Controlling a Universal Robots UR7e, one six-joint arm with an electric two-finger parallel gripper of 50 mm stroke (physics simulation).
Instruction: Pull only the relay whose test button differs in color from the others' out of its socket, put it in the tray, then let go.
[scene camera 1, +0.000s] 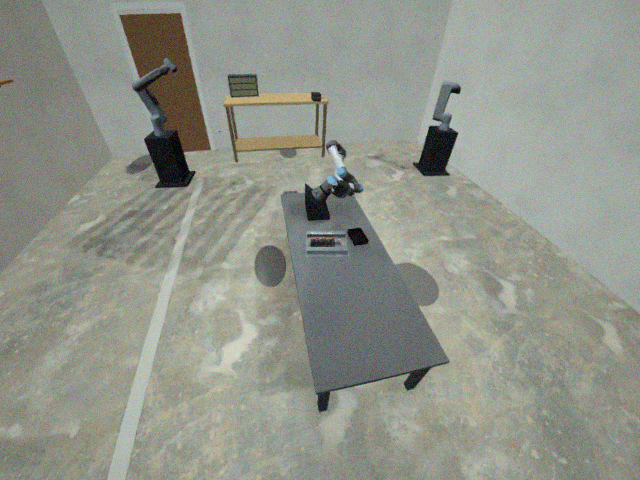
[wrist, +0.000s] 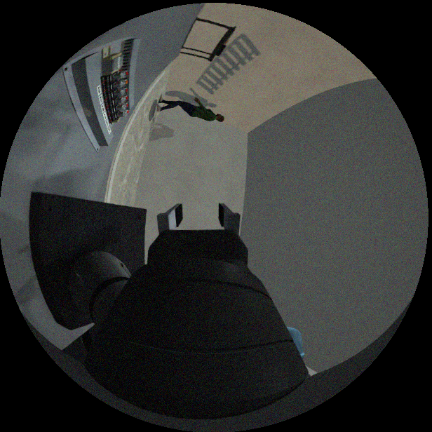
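Pixels of known places: gripper, between the fingertips: (scene camera 1: 329, 187); arm's base, origin of its link: (scene camera 1: 317, 196).
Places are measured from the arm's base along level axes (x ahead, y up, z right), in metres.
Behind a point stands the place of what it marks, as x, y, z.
Note:
A row of several relays (scene camera 1: 322, 241) @(0.496, -0.085, 0.025) (wrist: 116, 95) sits in sockets on a grey panel (scene camera 1: 326, 251) @(0.593, -0.098, 0.000) (wrist: 80, 102) on the table. Small red spots and one orange-looking spot show along the row in the wrist view; the test buttons are too small to tell apart surely. The black tray (scene camera 1: 357, 236) @(0.414, -0.126, -0.278) lies on the table just right of the panel in the scene view; I cannot make it out in the wrist view. My gripper (wrist: 200, 210) is open and empty, held up near the arm's base, well away from the relays. In the scene view its fingers are too small to make out.
The arm stands on a black base block (scene camera 1: 316, 205) @(0.167, 0.022, 0.028) (wrist: 55, 235) at the far end of the grey table (scene camera 1: 361, 310) @(1.088, -0.129, -0.143). A wooden bench (scene camera 1: 276, 99) and two other arms on black pedestals (scene camera 1: 168, 160) (scene camera 1: 436, 149) stand behind. A person (wrist: 195, 109) shows in the wrist view.

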